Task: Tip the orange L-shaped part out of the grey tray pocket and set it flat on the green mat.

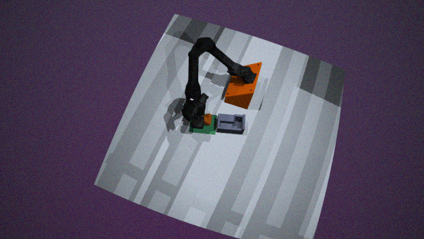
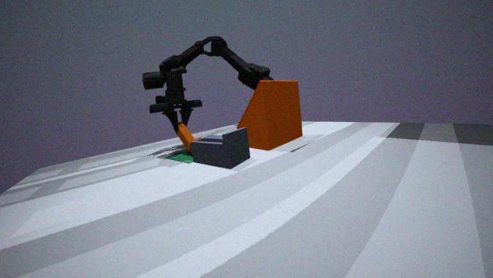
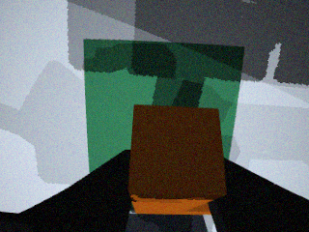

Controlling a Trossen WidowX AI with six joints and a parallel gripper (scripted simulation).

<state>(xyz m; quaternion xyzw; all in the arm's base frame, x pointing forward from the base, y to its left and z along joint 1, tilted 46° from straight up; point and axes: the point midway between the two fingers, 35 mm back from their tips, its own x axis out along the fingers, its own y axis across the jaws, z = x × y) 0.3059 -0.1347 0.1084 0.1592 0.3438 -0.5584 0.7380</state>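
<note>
The green mat is 1 cm behind my gripper tip, 2 cm to the left of it and 11 cm below it. Round my gripper tip: orange L-shaped part 2 cm behind, 3 cm to the left, 3 cm below.
</note>
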